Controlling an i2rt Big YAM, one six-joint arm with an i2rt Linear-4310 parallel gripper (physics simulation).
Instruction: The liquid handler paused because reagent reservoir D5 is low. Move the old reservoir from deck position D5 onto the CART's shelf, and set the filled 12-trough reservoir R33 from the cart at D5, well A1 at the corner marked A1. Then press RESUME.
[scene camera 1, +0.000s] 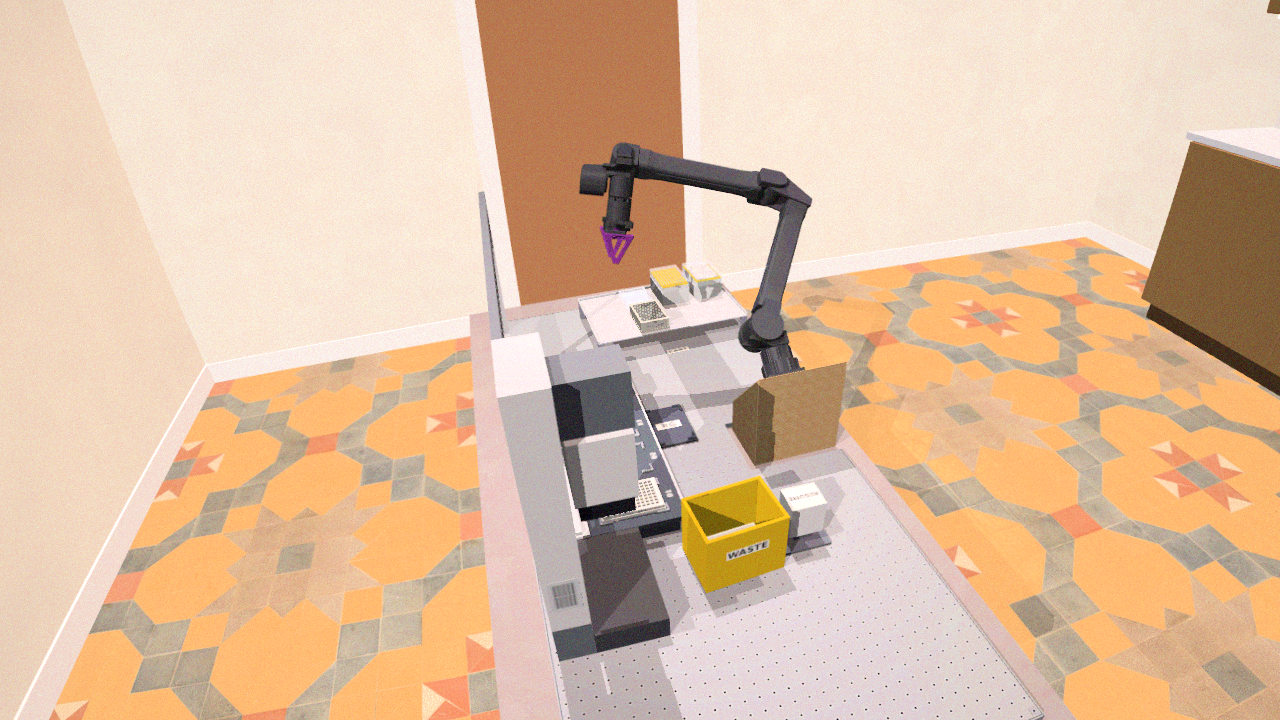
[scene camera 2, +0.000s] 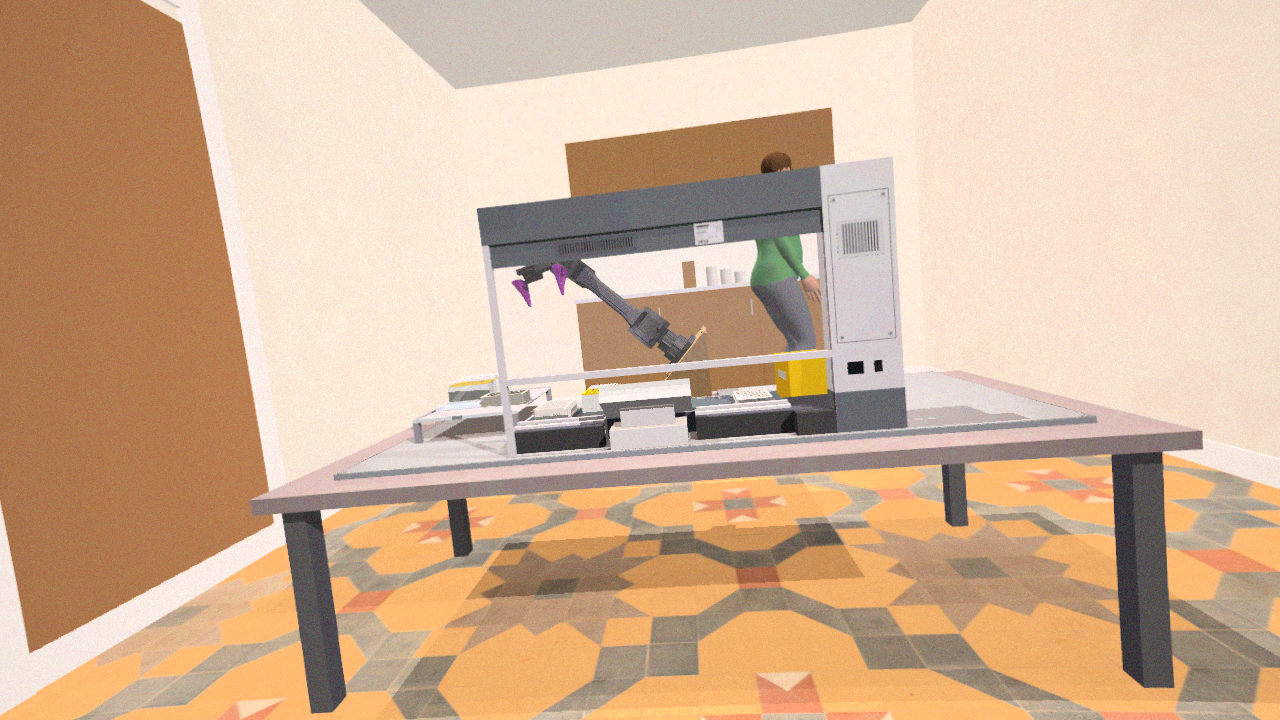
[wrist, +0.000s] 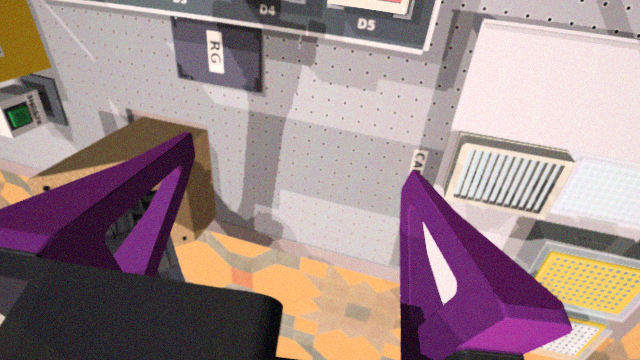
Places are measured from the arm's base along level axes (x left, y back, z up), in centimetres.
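Pixels of known places: gripper, fingertip midpoint: (scene camera 1: 613, 260) (scene camera 2: 546, 300) (wrist: 301, 162); arm's base, origin of the base link: (scene camera 1: 784, 383) (wrist: 128, 213).
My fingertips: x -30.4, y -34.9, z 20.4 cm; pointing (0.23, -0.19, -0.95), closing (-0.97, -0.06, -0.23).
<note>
For each thing: its middle in the pictures, then the offset to it from my fingertips. "spot": a spot on its surface instead.
- 12-trough reservoir, body centre: (wrist: 503, 175) (scene camera 1: 649, 315) (scene camera 2: 506, 398) dx -20.2, dy +9.8, dz -27.2 cm
- white cart, body centre: (wrist: 532, 201) (scene camera 1: 660, 315) (scene camera 2: 491, 411) dx -27.8, dy +13.9, dz -31.5 cm
- old reservoir, surface spot: (wrist: 370, 5) spot: dx +1.9, dy -3.8, dz -26.6 cm
- green RESUME button, surface spot: (wrist: 20, 116) spot: dx +58.4, dy +29.1, dz -26.6 cm
- small white box, body centre: (scene camera 1: 801, 515) (wrist: 20, 107) dx +62.2, dy +29.7, dz -29.6 cm
- Yellow waste bin, body centre: (scene camera 1: 733, 533) (scene camera 2: 804, 378) dx +65.8, dy +15.4, dz -28.0 cm
- dark RG pad, body centre: (wrist: 215, 52) (scene camera 1: 668, 425) dx +23.3, dy +9.0, dz -34.1 cm
- clear plate, body centre: (wrist: 613, 193) (scene camera 1: 636, 299) (scene camera 2: 462, 405) dx -33.5, dy +7.4, dz -28.0 cm
- yellow tip rack, body centre: (wrist: 585, 283) (scene camera 1: 669, 278) (scene camera 2: 472, 383) dx -35.4, dy +18.0, dz -23.0 cm
- handler's frame, surface spot: (scene camera 2: 653, 210) spot: dx +36.2, dy -24.7, dz +15.5 cm
My gripper (scene camera 1: 615, 259) (scene camera 2: 545, 299) (wrist: 301, 162) is open, with nothing between its purple fingers, and hangs high above the table. The 12-trough reservoir (scene camera 1: 648, 315) (wrist: 507, 175) lies on the white cart (scene camera 1: 608, 327) (wrist: 550, 75), right of the right fingertip in the wrist view; its R33 and A1 marks are not legible. At D5, the old reservoir (wrist: 370, 5) shows partly at the wrist view's top edge, a cream frame with a reddish inside. The green RESUME button (wrist: 20, 116) is on a small white box (scene camera 1: 805, 506) beside the waste bin.
Yellow waste bin (scene camera 1: 747, 550) (scene camera 2: 801, 376) (wrist: 20, 45); dark RG pad (scene camera 1: 674, 425) (wrist: 190, 65) before the deck; brown block (scene camera 1: 805, 411) (wrist: 200, 185) by the arm base. The cart also holds a clear plate (wrist: 605, 190) and a yellow tip rack (scene camera 1: 668, 282) (wrist: 590, 282). The handler's frame (scene camera 2: 653, 210) spans the deck. A person (scene camera 2: 778, 259) stands behind.
</note>
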